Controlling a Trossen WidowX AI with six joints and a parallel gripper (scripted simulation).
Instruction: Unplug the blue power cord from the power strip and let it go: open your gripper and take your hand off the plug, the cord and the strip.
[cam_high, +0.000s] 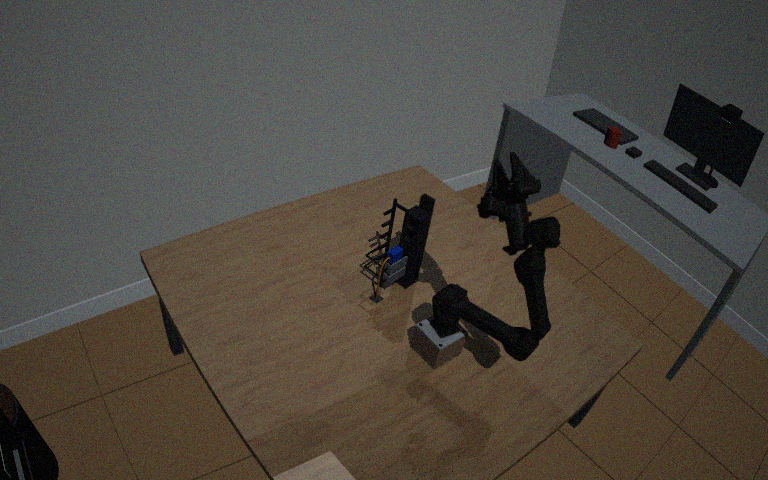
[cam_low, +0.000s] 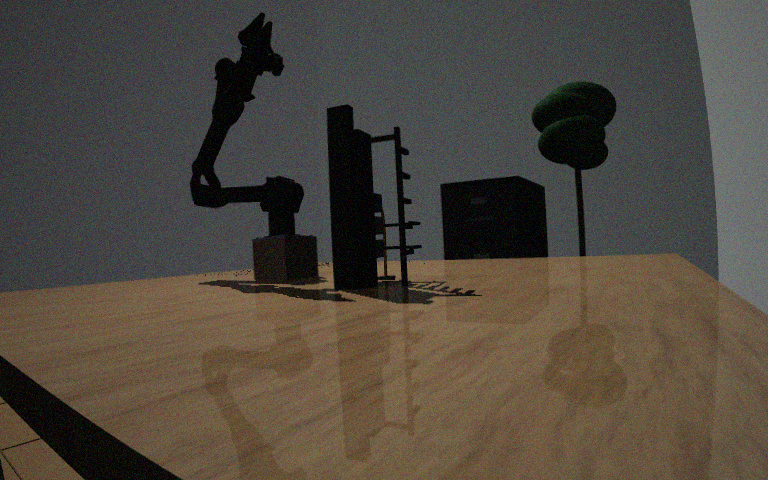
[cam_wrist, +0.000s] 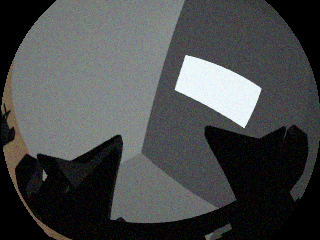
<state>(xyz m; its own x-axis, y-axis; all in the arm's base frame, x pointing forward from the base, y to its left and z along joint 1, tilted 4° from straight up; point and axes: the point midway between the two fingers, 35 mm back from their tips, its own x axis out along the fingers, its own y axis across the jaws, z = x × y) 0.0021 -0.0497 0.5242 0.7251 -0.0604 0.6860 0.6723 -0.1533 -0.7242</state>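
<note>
Now: gripper tip 290 mm short of the blue plug, 40 mm to the right of it and 490 mm above it.
</note>
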